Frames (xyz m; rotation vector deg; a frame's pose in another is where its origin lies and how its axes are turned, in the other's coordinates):
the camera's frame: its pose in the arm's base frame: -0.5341 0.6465 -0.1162 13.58 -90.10 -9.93
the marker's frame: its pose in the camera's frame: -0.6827 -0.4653 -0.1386 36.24 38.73 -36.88
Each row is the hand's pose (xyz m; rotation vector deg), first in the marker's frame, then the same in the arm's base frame.
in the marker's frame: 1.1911 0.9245 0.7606 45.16 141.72 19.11
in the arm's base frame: -0.2613 -0.3652 0.6186 50.67 76.66 100.03
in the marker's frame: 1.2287 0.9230 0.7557 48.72 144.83 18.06
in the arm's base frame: -0.2304 -0.3785 0.6361 51.31 80.77 102.09
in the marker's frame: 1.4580 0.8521 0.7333 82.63 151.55 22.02
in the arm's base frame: -0.0248 -0.4916 0.6914 62.64 94.21 124.18
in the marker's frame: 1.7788 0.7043 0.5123 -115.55 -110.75 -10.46
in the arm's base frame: 0.3909 -0.5195 0.6984 -69.19 -80.70 -105.27
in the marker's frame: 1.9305 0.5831 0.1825 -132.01 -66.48 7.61
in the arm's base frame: 0.7373 -0.3752 0.6236 -73.58 -58.70 -70.99
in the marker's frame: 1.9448 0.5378 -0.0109 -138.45 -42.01 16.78
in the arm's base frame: 0.8769 -0.2468 0.5628 -76.46 -45.65 -53.40
